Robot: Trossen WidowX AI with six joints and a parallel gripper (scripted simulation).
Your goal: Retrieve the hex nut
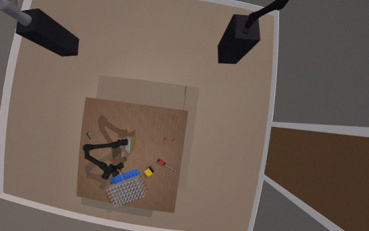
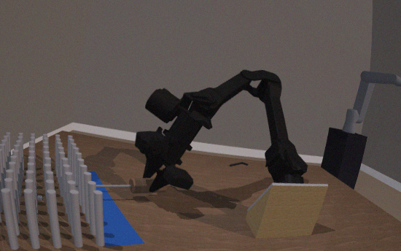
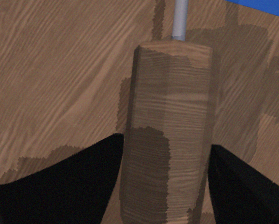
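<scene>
The blue taped strip lies 120 mm ahead of my gripper tip, 50 mm to the left of it and 40 mm below it. The rest, counted from my gripper tip: yellow block 40 mm ahead, 370 mm to the left, 20 mm below; small hex nut 270 mm ahead, 110 mm to the left, 30 mm below; wooden-handled rod tool 100 mm ahead, 40 mm to the left.
</scene>
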